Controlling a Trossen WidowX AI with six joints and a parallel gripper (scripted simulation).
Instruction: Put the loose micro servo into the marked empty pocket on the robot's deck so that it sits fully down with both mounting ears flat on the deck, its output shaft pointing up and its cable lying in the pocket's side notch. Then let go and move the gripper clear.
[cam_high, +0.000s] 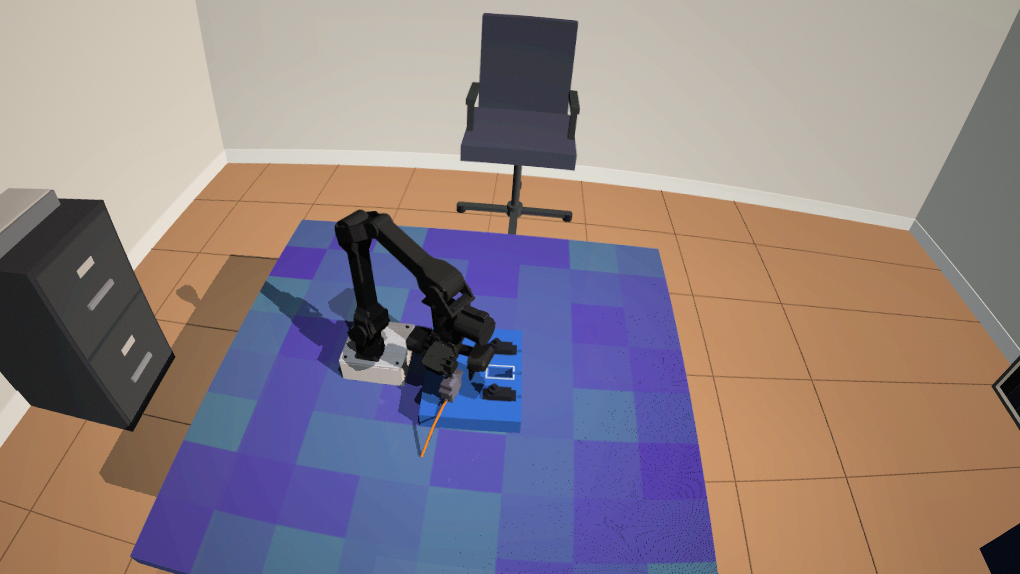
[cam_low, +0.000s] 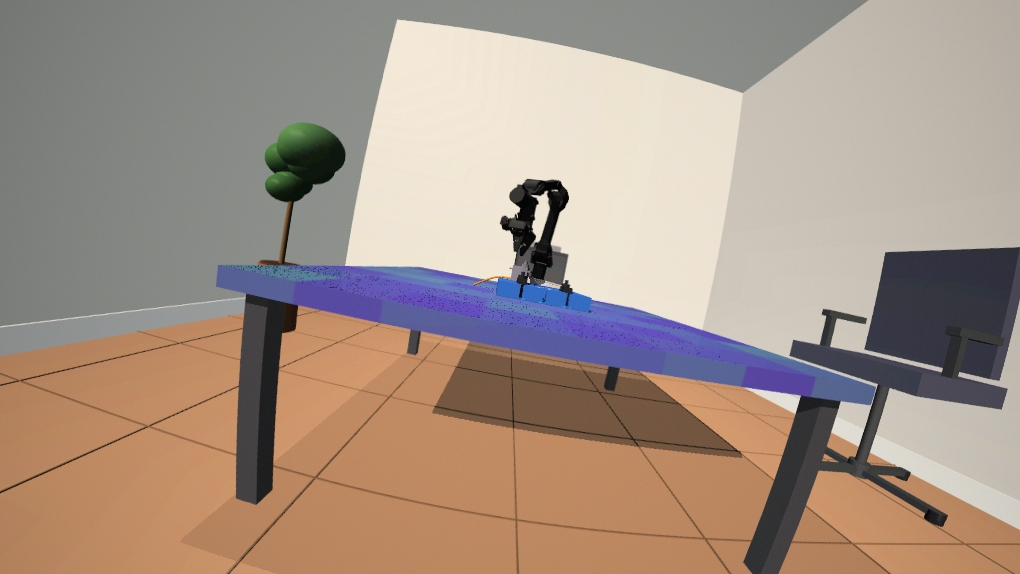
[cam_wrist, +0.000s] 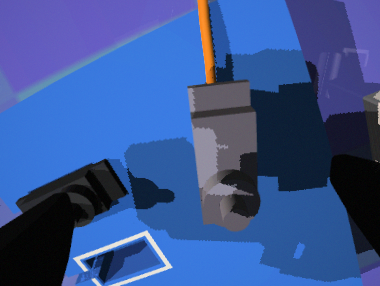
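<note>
The blue deck lies 12 cm below my gripper tip, 10 cm to the left of it and 1 cm behind it.
</note>
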